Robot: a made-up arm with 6 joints.
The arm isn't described. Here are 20 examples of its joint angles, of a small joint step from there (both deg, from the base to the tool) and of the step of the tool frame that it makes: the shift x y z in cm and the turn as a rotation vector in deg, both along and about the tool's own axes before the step.
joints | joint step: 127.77 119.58 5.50 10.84 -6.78 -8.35 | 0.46 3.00 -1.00 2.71 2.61 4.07
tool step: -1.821 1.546 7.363 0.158 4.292 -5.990
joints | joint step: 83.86 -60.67 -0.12 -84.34 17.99 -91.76 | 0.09 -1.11 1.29 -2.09 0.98 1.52
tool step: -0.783 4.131 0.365 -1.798 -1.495 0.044
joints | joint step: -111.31 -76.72 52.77 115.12 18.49 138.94 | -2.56 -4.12 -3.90 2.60 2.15 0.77
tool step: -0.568 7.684 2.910 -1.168 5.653 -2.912
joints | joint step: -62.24 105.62 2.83 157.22 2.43 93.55 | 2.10 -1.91 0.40 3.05 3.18 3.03
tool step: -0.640 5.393 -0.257 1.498 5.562 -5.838
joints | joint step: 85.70 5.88 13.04 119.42 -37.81 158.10 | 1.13 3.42 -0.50 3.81 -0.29 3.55
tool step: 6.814 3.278 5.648 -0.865 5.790 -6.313
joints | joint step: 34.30 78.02 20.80 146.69 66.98 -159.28 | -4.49 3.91 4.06 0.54 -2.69 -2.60
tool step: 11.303 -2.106 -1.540 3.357 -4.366 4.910
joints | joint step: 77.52 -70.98 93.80 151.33 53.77 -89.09 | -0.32 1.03 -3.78 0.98 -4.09 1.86
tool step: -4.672 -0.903 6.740 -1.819 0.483 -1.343
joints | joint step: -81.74 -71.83 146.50 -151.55 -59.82 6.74 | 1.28 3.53 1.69 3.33 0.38 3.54
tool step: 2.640 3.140 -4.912 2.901 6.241 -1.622
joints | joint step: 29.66 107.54 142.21 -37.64 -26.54 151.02 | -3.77 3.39 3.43 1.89 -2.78 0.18
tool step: -6.270 8.143 -1.629 -0.480 -1.521 -4.637
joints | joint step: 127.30 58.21 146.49 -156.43 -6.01 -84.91 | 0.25 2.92 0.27 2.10 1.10 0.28
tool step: -4.544 -0.311 -5.126 2.100 -1.642 -3.300
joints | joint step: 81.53 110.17 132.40 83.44 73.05 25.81 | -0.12 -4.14 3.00 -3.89 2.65 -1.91
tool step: 12.791 2.197 6.507 1.459 7.475 1.132
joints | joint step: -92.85 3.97 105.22 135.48 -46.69 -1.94 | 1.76 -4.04 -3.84 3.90 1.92 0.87
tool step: 2.546 -1.072 4.484 2.002 2.463 -0.763
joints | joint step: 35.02 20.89 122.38 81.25 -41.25 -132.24 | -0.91 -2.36 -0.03 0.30 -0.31 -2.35
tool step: -4.772 -2.428 -3.596 1.065 -3.427 1.469
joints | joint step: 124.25 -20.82 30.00 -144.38 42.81 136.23 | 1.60 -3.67 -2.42 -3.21 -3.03 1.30
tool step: 1.694 2.224 -5.082 1.049 -5.587 -1.474
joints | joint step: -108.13 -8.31 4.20 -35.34 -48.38 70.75 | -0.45 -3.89 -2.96 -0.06 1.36 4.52
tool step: -1.183 3.205 -3.394 1.652 4.501 -2.135
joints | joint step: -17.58 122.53 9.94 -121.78 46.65 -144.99 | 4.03 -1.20 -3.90 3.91 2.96 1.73
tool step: -3.246 0.325 -2.536 -5.564 5.768 -7.277
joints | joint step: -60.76 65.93 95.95 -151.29 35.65 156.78 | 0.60 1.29 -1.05 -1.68 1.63 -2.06
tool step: -3.008 2.497 3.917 -4.585 -1.847 0.862
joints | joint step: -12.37 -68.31 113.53 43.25 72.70 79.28 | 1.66 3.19 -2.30 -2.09 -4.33 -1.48
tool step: -3.543 3.989 -11.607 -3.586 -9.631 -2.552
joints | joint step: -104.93 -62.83 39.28 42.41 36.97 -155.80 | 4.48 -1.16 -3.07 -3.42 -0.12 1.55
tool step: -0.831 -2.613 -7.797 2.692 -5.706 2.846
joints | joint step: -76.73 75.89 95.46 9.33 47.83 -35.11 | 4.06 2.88 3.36 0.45 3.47 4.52
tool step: -8.931 6.174 0.450 3.229 -2.731 -2.668
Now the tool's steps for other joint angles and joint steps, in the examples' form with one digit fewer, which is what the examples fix.
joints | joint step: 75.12 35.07 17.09 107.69 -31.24 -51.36 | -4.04 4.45 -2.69 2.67 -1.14 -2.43
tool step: -10.35 6.36 12.76 -5.54 0.79 -4.45
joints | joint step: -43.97 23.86 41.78 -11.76 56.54 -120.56 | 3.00 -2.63 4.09 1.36 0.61 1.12
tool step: -7.02 7.24 9.99 -5.60 -4.36 -2.12
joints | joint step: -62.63 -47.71 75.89 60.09 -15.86 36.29 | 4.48 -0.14 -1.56 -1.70 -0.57 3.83
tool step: -4.31 5.25 5.77 -1.88 -3.29 -1.19
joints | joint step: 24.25 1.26 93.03 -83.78 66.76 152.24 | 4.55 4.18 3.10 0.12 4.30 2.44
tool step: -5.91 4.46 0.77 -5.26 -0.03 -3.81
